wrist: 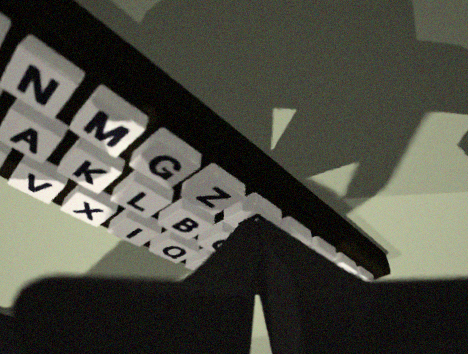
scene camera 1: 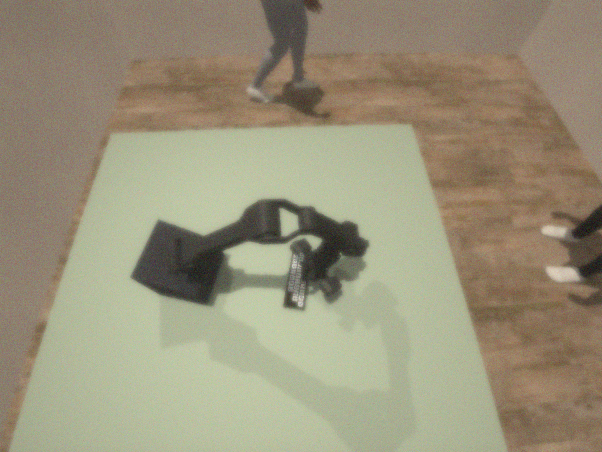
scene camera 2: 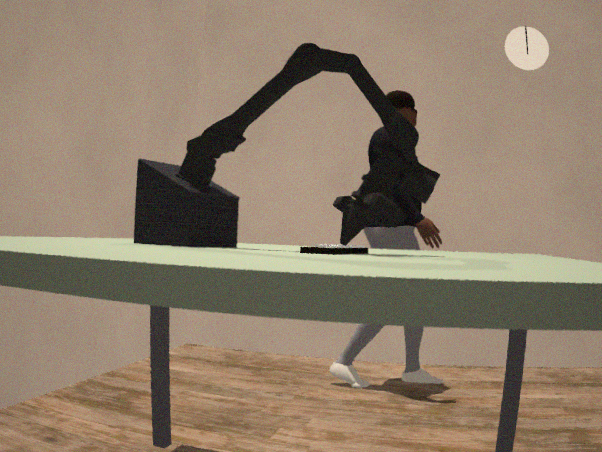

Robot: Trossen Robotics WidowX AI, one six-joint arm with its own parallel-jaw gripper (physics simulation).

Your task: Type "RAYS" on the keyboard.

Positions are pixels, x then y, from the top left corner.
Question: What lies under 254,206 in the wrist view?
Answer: A r key.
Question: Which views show my gripper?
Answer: The wrist view, scene camera 1 and scene camera 2: all of them.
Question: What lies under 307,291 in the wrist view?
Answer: My gripper.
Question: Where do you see a z key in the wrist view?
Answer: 212,189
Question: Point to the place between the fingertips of my gripper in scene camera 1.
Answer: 303,281
